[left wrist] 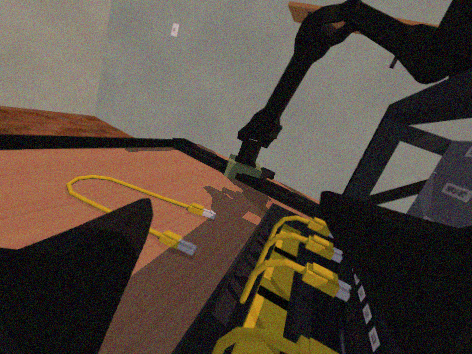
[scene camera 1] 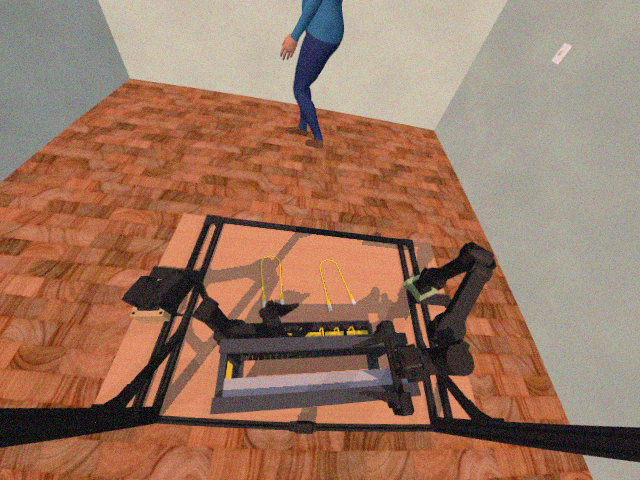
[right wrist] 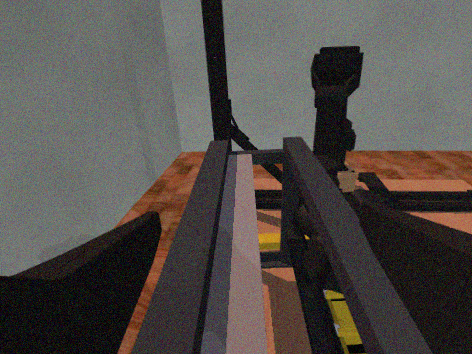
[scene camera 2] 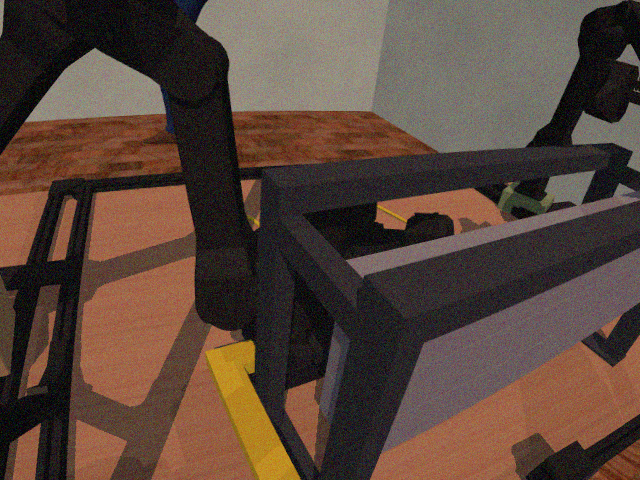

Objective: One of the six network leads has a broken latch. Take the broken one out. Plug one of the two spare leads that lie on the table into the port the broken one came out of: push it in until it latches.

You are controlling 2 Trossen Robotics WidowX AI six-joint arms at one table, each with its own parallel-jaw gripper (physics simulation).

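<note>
A dark rack stands on the table. Yellow leads are plugged into its back panel; I cannot tell which latch is broken. Two spare yellow leads lie behind it, a left one and a right one. My left gripper is open and empty behind the rack, beside the plugged leads. My right gripper is open and empty at the rack's right end; its wrist view looks along the rack's top bars.
A black frame borders the table. The right arm's green mount and the left arm's tan mount sit at its sides. A yellow bar lies at the rack's left foot. A person walks behind.
</note>
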